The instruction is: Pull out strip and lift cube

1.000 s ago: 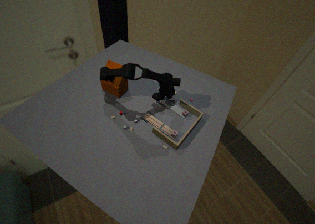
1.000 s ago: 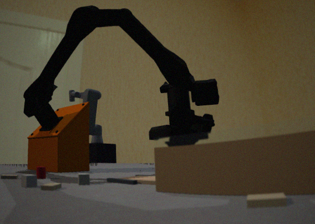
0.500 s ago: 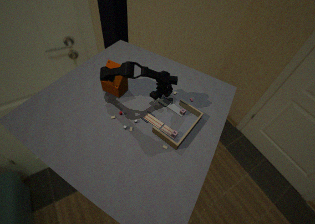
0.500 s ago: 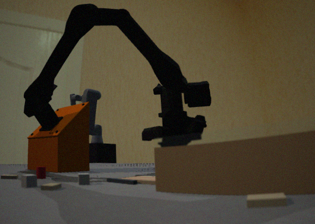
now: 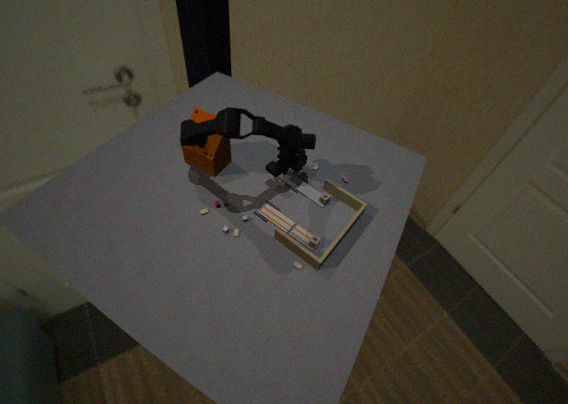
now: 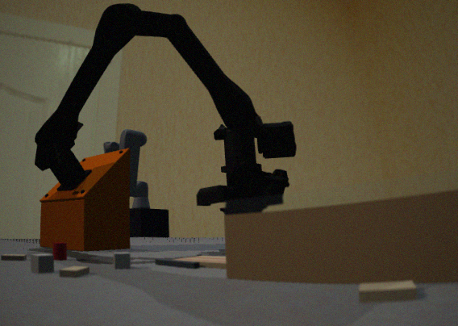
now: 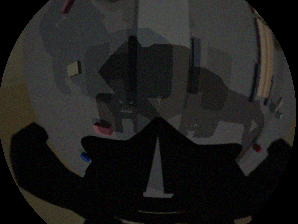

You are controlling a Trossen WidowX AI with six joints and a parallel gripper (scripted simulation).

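My gripper tip is now 10 cm short of the grey strip and 2 cm to the left of it. The rest, counted from my gripper tip: blue piece: 11 cm behind, 21 cm to the left; then tan block: 25 cm ahead, 33 cm to the right.
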